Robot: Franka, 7 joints.
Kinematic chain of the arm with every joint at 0, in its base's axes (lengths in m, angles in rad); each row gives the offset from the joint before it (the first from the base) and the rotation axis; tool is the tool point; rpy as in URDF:
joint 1: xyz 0 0 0.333 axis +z
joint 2: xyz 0 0 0 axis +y
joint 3: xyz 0 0 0.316 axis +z
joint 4: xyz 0.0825 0 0 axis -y
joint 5: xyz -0.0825 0 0.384 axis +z
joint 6: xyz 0 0 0 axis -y
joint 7: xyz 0.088 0 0 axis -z
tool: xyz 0 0 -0.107 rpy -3.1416 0 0
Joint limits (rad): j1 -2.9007..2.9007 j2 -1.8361..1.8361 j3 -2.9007..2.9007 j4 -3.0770..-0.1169 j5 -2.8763..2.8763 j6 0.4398..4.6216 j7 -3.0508..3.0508
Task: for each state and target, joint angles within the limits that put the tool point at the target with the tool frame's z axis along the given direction. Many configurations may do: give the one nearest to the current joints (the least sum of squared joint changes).
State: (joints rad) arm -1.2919 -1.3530 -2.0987 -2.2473 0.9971 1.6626 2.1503
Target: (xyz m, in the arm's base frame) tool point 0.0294 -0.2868 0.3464 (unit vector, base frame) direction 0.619 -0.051 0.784
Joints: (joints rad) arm -0.5415 -1.3599 -1.6496 -2.9527 1.1260 1.8848 2.1503
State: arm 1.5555 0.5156 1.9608 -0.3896 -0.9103 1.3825 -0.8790
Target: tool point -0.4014 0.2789 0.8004 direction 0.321 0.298 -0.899
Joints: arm 1.7884 0.4376 1.5582 -0.8324 -1.1206 0.7094 -0.8790
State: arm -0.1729 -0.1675 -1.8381 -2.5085 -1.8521 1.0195 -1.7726
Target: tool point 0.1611 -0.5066 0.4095 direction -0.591 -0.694 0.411
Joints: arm 0.1371 0.1504 -1.2501 -2.3125 -2.0461 1.6190 -1.7726
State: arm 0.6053 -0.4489 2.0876 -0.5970 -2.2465 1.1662 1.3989
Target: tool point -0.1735 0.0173 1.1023 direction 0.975 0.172 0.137
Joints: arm 0.6290 -0.2299 1.9853 -0.4021 -2.3752 1.2014 1.3989
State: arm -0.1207 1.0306 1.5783 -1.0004 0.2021 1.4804 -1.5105
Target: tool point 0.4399 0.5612 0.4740 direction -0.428 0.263 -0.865
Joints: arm 0.1547 0.9190 1.2348 -1.1548 -0.3298 1.6548 -1.5105
